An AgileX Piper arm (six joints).
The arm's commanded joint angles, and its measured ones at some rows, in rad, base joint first. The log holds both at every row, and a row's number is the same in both.
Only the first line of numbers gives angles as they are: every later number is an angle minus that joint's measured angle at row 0.
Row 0, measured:
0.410, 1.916, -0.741, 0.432, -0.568, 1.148
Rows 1 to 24, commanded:
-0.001, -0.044, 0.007, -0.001, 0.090, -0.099
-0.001, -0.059, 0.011, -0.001, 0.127, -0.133
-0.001, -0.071, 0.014, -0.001, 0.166, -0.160
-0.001, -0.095, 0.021, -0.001, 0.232, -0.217
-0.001, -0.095, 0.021, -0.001, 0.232, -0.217
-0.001, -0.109, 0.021, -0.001, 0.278, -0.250
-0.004, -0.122, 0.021, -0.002, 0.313, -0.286
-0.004, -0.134, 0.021, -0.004, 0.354, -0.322
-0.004, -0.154, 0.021, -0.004, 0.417, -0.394
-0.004, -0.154, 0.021, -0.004, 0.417, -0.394
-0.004, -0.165, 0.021, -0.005, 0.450, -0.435
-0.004, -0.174, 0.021, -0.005, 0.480, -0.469
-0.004, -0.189, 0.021, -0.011, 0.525, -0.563
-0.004, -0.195, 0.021, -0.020, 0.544, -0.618
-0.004, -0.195, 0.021, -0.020, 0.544, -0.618
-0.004, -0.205, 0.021, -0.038, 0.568, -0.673
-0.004, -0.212, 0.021, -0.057, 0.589, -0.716
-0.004, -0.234, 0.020, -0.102, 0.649, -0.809
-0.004, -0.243, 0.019, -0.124, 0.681, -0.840
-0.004, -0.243, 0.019, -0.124, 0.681, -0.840
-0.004, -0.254, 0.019, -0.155, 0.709, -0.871
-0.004, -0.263, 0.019, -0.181, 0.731, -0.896
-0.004, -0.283, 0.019, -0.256, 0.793, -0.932
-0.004, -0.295, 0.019, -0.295, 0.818, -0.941
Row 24, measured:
-0.001, -0.264, 0.020, -0.192, 0.737, -0.877
